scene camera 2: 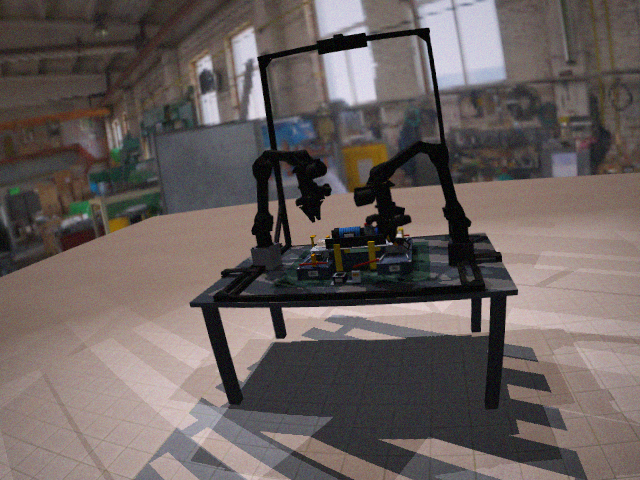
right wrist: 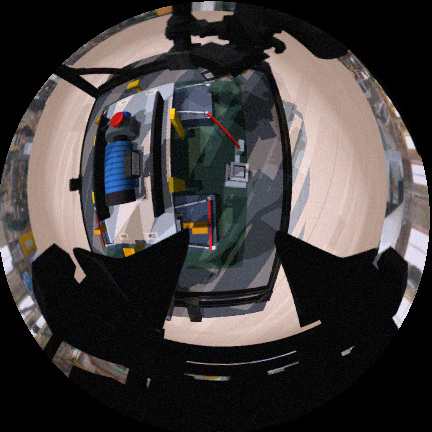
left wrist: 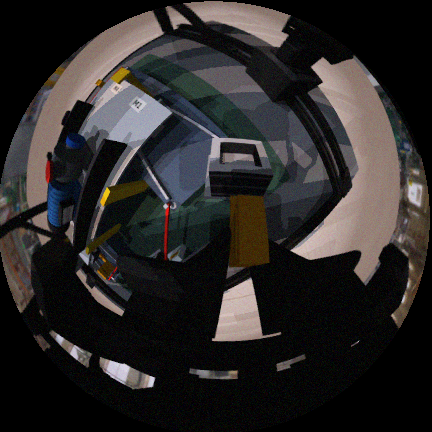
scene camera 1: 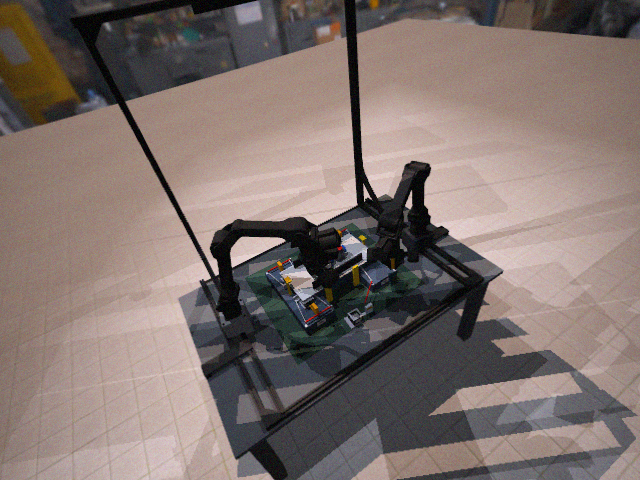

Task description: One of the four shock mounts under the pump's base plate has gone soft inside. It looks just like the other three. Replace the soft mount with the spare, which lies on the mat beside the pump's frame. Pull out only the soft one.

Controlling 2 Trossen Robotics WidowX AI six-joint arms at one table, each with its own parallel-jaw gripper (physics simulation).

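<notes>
My left gripper (left wrist: pixel 236 232) (scene camera 1: pixel 390 259) (scene camera 2: pixel 390 223) is shut on the ochre pull tab (left wrist: pixel 247 229) of a grey shock mount (left wrist: pixel 239 169). It holds the mount clear of the frame, above the open corner bay (scene camera 1: pixel 380 275) (right wrist: pixel 193 100), whose red gate (scene camera 1: pixel 368 290) (right wrist: pixel 223 128) (left wrist: pixel 165 231) is swung out. The spare mount (scene camera 1: pixel 356 315) (scene camera 2: pixel 339 277) (right wrist: pixel 238 173) lies on the green mat (scene camera 1: pixel 294 333) (right wrist: pixel 238 225) in front of the frame. The blue pump (right wrist: pixel 118 160) (left wrist: pixel 60 197) (scene camera 2: pixel 349 231) sits on its grey base plate (left wrist: pixel 120 116) (right wrist: pixel 132 217). My right gripper (right wrist: pixel 233 235) (scene camera 2: pixel 311 205) is open and empty, high above the pump.
Yellow posts (scene camera 1: pixel 355 275) (scene camera 1: pixel 329 294) stand at the frame's front side. The other near bay (right wrist: pixel 197 217) has its red gate (right wrist: pixel 209 221) shut. A tall black gantry (scene camera 1: pixel 353 95) (scene camera 2: pixel 270 119) stands behind the table, and black rails (scene camera 1: pixel 451 267) run along its edges.
</notes>
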